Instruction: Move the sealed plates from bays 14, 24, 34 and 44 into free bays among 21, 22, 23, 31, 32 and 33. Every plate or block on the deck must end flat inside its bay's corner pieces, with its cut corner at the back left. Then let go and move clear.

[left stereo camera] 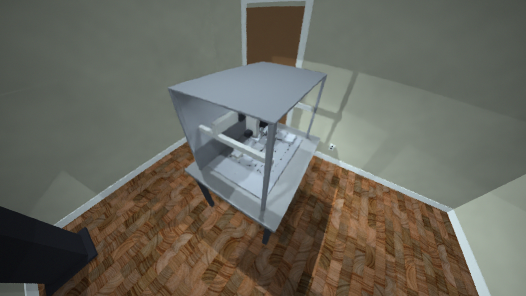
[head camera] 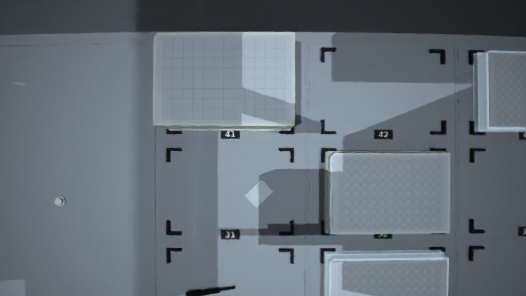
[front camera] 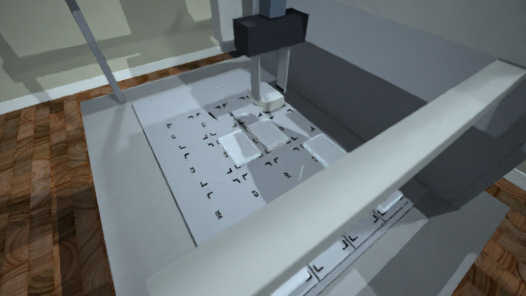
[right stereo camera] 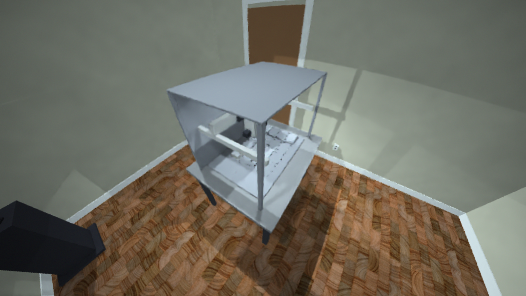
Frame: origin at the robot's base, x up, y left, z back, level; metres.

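Where they show: gripper, fingertip midpoint: (front camera: 268, 93); robot's base, link origin: (front camera: 168, 125) (right stereo camera: 267, 176).
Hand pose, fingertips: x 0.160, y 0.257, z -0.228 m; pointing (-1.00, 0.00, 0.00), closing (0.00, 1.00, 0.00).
Each offset is from my fingertips to the top centre of the thing.
My gripper (front camera: 269, 95) hangs high over bay 32, its two jaws apart with nothing between them. A cream-edged sealed plate @[dx -0.146, dy +0.000, dz +0.000 m] (front camera: 268, 134) (head camera: 389, 193) lies flat within the corner pieces of bay 32; its cut corner shows at the back left. A bluish-edged plate @[dx -0.146, dy -0.107, dz +0.000 m] (front camera: 240, 146) (head camera: 395, 279) lies flat in bay 22, partly cut off in the head view. Past the beam in the front view, one plate @[dx -0.131, dy +0.107, dz -0.328 m] (front camera: 389, 203) sits in bay 44 and another plate @[dx -0.131, dy -0.214, dz -0.328 m] (front camera: 292, 284) in bay 14, both partly hidden. The stereo views show the gripper too small to judge.
A tall cream block @[dx -0.118, dy +0.107, dz +0.164 m] (front camera: 270, 99) (head camera: 223, 80) stands in bay 41. Another plate @[dx -0.146, dy +0.107, dz -0.164 m] (front camera: 322, 148) (head camera: 507, 91) lies in bay 43. A dark slim tool @[dx -0.152, dy -0.106, dz +0.184 m] (front camera: 213, 116) (head camera: 210, 291) lies in bay 21, a pale diamond-shaped scrap @[dx -0.159, dy -0.002, dz +0.133 m] (head camera: 258, 193) in bay 31, and a thin pale stick @[dx -0.152, dy -0.012, dz -0.184 m] (front camera: 301, 173) in bay 33.
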